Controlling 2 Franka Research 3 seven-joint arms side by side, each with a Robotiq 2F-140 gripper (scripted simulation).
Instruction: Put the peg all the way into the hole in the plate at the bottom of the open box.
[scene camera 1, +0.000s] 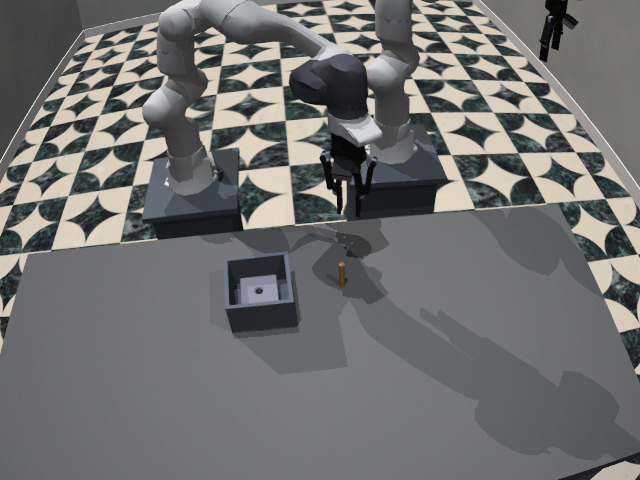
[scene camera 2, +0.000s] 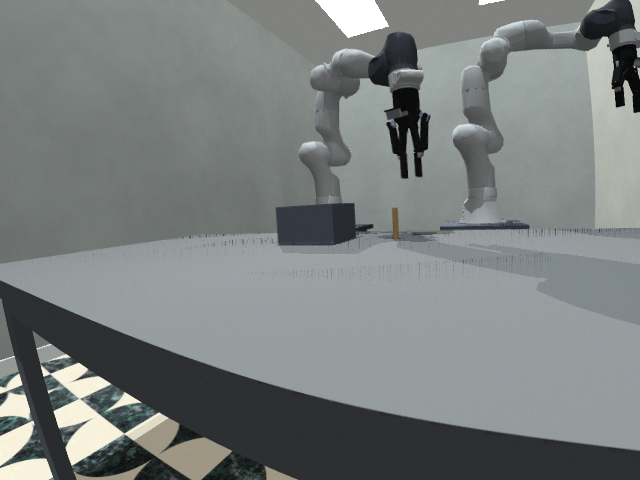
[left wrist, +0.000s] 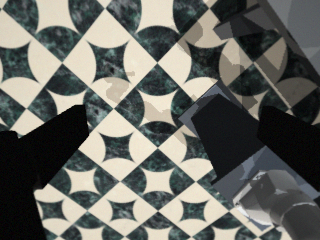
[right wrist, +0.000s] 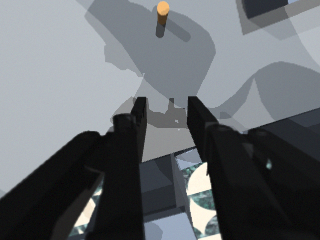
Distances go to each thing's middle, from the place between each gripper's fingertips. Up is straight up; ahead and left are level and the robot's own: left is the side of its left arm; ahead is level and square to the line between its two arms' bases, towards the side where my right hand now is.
Labels:
My right hand (scene camera 2: 411, 177) is 11 cm short of the pale plate (scene camera 1: 262, 288), 25 cm to the left of it and 15 cm above it. Also, from my right hand: dark blue-grey box (scene camera 1: 279, 314) (11 cm ahead, 25 cm to the right, 17 cm below).
My left hand is 490 mm short of the pale plate, 1040 mm to the left of it and 370 mm above it. Also, from my left hand: dark blue-grey box 490 mm ahead, 1040 mm to the right, 390 mm below.

